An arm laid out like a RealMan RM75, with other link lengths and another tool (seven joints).
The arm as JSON. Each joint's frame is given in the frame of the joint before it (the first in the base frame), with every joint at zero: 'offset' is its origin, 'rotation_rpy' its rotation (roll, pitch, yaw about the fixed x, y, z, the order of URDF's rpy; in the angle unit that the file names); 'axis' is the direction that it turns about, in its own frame. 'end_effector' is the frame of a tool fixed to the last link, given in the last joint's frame.
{
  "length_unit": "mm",
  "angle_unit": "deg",
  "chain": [
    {
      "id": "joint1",
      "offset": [
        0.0,
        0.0,
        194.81
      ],
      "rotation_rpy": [
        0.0,
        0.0,
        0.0
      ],
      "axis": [
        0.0,
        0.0,
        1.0
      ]
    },
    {
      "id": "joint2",
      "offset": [
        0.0,
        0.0,
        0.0
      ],
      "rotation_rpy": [
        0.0,
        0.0,
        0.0
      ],
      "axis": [
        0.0,
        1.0,
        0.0
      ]
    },
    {
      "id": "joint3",
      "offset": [
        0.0,
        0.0,
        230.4
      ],
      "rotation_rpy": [
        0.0,
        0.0,
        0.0
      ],
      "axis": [
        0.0,
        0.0,
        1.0
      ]
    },
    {
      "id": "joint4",
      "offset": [
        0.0,
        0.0,
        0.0
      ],
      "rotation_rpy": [
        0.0,
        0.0,
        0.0
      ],
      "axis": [
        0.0,
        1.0,
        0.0
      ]
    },
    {
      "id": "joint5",
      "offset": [
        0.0,
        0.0,
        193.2
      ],
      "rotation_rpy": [
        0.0,
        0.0,
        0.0
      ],
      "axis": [
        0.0,
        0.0,
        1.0
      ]
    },
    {
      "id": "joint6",
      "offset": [
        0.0,
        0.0,
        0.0
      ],
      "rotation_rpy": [
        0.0,
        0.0,
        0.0
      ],
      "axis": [
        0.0,
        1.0,
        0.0
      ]
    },
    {
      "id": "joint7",
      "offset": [
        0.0,
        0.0,
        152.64
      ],
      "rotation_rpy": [
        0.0,
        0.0,
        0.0
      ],
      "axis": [
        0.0,
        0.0,
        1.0
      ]
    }
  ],
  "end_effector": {
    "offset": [
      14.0,
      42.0,
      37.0
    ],
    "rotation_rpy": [
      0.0,
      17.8,
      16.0
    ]
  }
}
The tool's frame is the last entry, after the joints.
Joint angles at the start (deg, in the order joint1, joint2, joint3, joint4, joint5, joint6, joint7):
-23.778, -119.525, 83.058, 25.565, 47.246, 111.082, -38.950
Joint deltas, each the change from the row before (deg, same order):
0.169, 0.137, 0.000, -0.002, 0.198, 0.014, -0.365
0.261, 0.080, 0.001, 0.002, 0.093, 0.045, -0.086
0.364, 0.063, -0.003, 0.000, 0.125, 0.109, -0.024
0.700, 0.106, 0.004, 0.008, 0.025, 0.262, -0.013
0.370, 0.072, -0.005, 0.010, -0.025, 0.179, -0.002
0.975, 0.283, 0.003, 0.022, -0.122, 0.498, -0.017
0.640, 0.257, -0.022, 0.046, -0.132, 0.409, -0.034
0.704, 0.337, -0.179, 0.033, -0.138, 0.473, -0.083
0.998, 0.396, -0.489, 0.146, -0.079, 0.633, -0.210
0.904, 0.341, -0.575, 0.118, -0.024, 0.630, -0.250
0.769, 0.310, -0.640, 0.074, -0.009, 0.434, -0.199
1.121, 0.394, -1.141, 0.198, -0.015, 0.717, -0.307
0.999, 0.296, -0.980, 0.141, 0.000, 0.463, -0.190
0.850, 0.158, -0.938, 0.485, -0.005, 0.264, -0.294
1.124, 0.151, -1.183, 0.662, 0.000, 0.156, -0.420
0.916, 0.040, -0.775, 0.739, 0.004, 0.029, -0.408
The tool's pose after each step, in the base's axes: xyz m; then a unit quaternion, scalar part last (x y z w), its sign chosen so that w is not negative. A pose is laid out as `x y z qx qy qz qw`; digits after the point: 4 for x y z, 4 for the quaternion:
-0.1070 0.1979 -0.0434 -0.6742 0.2133 -0.6833 0.1820
-0.1083 0.1972 -0.0432 -0.6753 0.2116 -0.6826 0.1824
-0.1098 0.1961 -0.0430 -0.6764 0.2098 -0.6819 0.1831
-0.1126 0.1942 -0.0422 -0.6771 0.2068 -0.6814 0.1858
-0.1140 0.1931 -0.0416 -0.6771 0.2055 -0.6813 0.1875
-0.1181 0.1904 -0.0395 -0.6774 0.2024 -0.6807 0.1918
-0.1209 0.1886 -0.0375 -0.6772 0.2010 -0.6805 0.1948
-0.1243 0.1869 -0.0348 -0.6769 0.1995 -0.6800 0.1990
-0.1286 0.1847 -0.0309 -0.6761 0.1975 -0.6795 0.2055
-0.1325 0.1826 -0.0271 -0.6750 0.1955 -0.6792 0.2117
-0.1361 0.1813 -0.0238 -0.6745 0.1938 -0.6780 0.2187
-0.1409 0.1795 -0.0184 -0.6723 0.1925 -0.6769 0.2298
-0.1451 0.1780 -0.0143 -0.6710 0.1910 -0.6749 0.2403
-0.1478 0.1771 -0.0107 -0.6691 0.1912 -0.6735 0.2493
-0.1512 0.1761 -0.0064 -0.6674 0.1904 -0.6708 0.2614
-0.1533 0.1751 -0.0036 -0.6662 0.1900 -0.6690 0.2693

